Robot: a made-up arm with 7 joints. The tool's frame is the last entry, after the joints. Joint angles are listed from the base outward.
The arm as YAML. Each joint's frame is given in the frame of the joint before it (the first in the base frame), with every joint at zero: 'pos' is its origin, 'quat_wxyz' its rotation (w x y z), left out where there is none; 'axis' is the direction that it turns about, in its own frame. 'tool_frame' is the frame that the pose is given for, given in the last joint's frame.
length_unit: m
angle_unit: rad
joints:
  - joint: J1
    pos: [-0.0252, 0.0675, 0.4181]
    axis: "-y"
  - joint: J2
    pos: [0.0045, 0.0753, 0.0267]
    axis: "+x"
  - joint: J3
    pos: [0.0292, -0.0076, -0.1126]
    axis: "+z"
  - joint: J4
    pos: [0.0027, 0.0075, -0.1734]
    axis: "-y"
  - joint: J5
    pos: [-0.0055, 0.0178, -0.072]
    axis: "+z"
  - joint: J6
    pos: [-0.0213, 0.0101, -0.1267]
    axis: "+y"
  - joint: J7
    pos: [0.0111, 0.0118, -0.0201]
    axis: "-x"
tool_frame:
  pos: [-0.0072, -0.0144, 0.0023]
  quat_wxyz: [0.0, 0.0, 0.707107, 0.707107]
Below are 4 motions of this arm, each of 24 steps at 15 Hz.
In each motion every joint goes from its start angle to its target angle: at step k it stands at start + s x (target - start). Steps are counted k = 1, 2, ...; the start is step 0. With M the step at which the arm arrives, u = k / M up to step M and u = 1 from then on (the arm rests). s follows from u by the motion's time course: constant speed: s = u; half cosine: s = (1 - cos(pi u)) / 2; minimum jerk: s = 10 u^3 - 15 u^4 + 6 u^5.
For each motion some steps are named. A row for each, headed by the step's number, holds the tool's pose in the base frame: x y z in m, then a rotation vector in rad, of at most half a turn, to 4 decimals.
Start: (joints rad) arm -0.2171 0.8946 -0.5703 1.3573 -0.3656 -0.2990 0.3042
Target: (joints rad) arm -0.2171 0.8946 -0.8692 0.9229 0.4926 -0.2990 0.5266
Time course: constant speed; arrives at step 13
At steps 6, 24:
6: 0.1040 0.3814 0.0861 0.4934 1.4775 1.0780
24: 0.0556 0.4108 0.0661 0.3599 1.9216 1.2420

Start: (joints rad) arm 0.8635 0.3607 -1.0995 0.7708 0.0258 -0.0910 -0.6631
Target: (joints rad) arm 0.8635 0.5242 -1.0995 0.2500 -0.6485 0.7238 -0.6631
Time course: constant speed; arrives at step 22
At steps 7, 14, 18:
7: 0.3969 0.2568 0.2126 -0.2966 0.0054 1.7163
14: 0.3825 0.3214 0.2101 0.0972 -0.3380 1.9774
18: 0.3698 0.3565 0.2133 0.3330 -0.5508 2.0863

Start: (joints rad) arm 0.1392 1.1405 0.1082 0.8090 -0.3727 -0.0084 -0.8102
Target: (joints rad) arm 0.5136 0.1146 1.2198 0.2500 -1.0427 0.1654 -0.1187
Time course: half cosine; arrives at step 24
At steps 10, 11, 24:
10: 0.1555 0.5373 0.1986 -0.6742 -0.1812 2.6627
11: 0.1562 0.5211 0.1737 -0.7041 -0.0325 2.7142
24: 0.2081 0.2528 0.0168 -0.7925 1.6335 2.4431

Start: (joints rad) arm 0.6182 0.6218 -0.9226 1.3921 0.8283 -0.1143 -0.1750
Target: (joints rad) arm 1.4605 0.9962 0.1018 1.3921 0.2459 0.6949 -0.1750
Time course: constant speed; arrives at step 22
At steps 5, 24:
5: 0.3540 0.2713 0.3481 -1.0051 0.9966 1.0615
24: 0.1380 0.4672 0.6410 -1.9439 0.0384 1.3044

